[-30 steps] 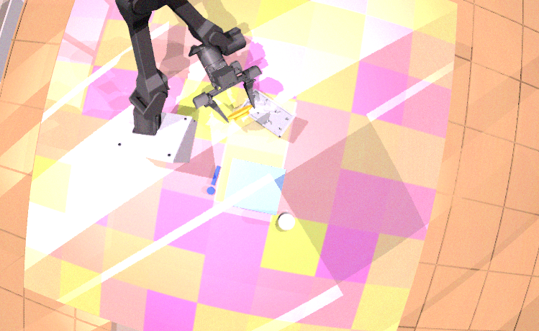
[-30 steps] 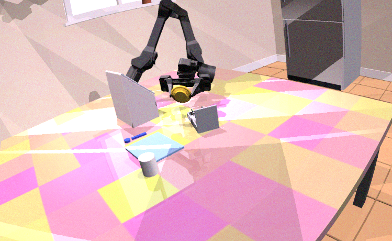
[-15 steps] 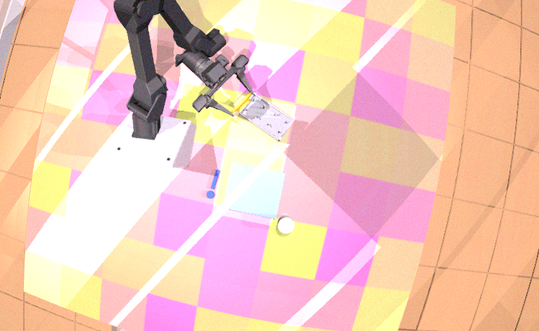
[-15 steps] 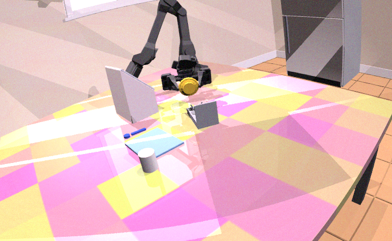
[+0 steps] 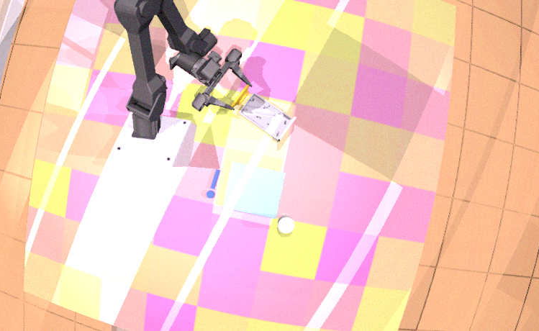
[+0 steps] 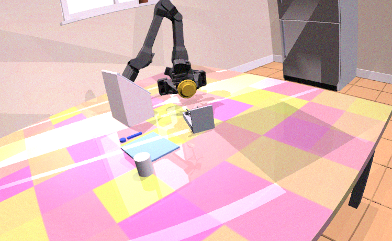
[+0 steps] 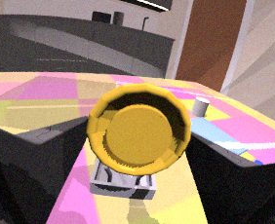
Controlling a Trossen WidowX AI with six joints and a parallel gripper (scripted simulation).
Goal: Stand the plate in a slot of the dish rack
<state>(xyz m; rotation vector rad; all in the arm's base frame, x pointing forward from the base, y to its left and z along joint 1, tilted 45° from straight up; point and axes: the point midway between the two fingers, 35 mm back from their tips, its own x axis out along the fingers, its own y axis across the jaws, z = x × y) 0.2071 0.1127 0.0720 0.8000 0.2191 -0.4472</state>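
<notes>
My gripper tip is now 6 cm short of the dish rack, 3 cm to the left of it and 8 cm above it. From my gripper tip the other things lie so: light blue mat 6 cm ahead, 24 cm to the right, 10 cm below; yellow plate 1 cm behind; blue spoon 6 cm behind, 24 cm to the right, 9 cm below.
</notes>
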